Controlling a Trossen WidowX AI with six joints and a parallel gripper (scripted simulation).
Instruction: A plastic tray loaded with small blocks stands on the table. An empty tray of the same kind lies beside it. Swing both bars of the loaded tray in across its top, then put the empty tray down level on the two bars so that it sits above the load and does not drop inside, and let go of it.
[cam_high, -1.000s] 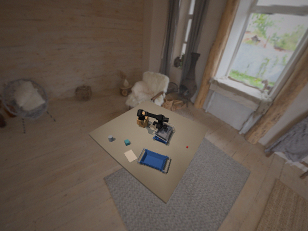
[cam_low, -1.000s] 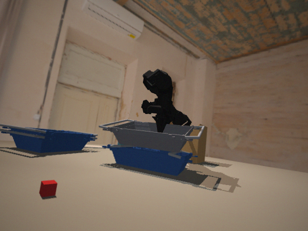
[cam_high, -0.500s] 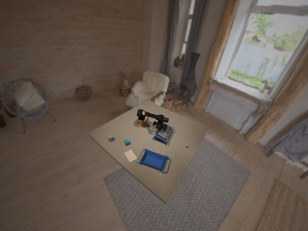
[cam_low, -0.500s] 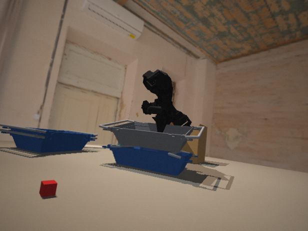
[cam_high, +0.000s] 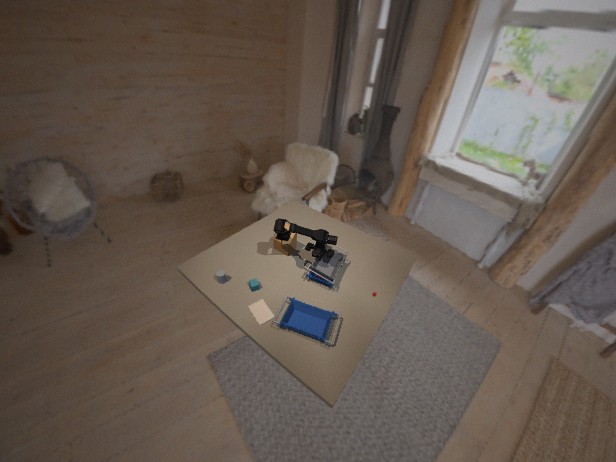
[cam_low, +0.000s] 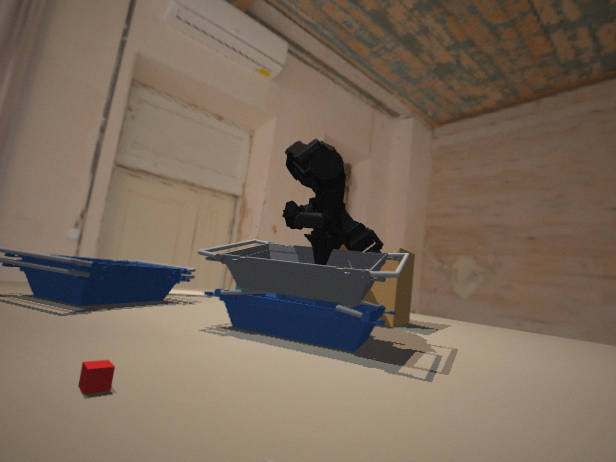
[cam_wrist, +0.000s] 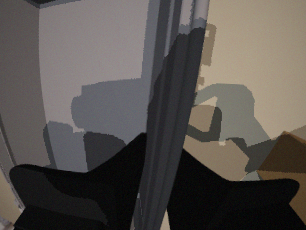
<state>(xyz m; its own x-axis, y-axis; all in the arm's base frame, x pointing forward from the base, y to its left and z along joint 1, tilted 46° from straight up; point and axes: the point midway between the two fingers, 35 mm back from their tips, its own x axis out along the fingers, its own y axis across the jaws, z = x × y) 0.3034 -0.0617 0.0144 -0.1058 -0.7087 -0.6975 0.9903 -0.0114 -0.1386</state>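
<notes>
Now: the grey tray 7 cm ahead of my gripper tip, 1 cm to the left of it and 2 cm above it. The rest, counted from my gripper tip: cream card: 11 cm behind, 48 cm to the right, 10 cm below; red cube: 42 cm ahead, 1 cm to the left, 10 cm below; teal cube: 27 cm behind, 36 cm to the right, 8 cm below.
</notes>
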